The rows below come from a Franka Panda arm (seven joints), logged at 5 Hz.
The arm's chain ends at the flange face. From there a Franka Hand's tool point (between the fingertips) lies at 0.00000 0.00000 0.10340 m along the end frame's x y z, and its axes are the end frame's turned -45 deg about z.
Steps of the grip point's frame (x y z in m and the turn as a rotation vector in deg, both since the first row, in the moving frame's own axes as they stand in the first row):
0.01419, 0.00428, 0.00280, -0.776, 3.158, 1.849
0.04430, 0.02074, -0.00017, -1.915, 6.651, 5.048
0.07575, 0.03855, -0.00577, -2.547, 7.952, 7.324
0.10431, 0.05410, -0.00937, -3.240, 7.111, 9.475
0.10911, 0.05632, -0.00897, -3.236, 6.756, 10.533
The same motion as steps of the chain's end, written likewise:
0.00799, -0.00405, 0.00297, 1.684, 2.782, 1.849
0.03483, -0.01112, 0.00058, 3.349, 6.057, 5.048
0.06707, -0.02030, -0.00468, 3.822, 7.424, 7.324
0.09850, -0.03169, -0.00841, 2.737, 7.319, 9.475
0.10392, -0.03404, -0.00809, 2.489, 7.065, 10.533

